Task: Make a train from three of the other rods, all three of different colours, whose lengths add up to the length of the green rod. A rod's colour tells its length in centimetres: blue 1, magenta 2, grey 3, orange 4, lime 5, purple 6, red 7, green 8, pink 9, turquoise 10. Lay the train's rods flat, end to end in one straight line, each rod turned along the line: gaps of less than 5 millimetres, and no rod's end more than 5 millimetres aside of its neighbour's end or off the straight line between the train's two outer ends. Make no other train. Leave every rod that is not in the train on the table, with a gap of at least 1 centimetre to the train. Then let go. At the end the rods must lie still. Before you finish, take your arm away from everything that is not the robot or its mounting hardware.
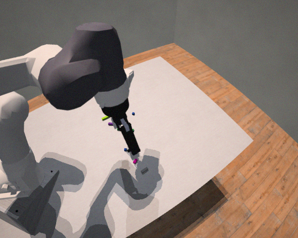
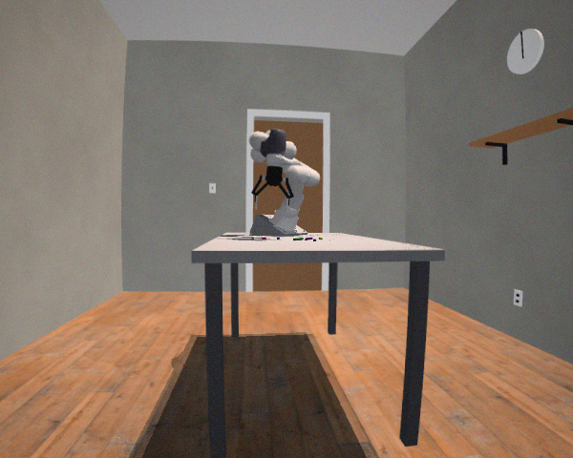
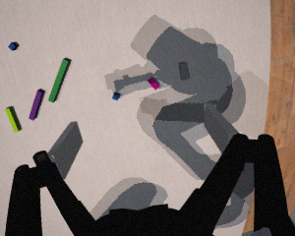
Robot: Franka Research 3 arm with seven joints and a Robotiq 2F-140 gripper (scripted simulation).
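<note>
Right now my hand is 10 mm short of the magenta rod, 30 mm to the left of it and 140 mm above it. The rest, counted from my hand: green rod (30 mm ahead, 130 mm to the left, 140 mm below); then grey rod (30 mm ahead, 90 mm to the right, 140 mm below); then purple rod (10 mm behind, 180 mm to the left, 140 mm below).
</note>
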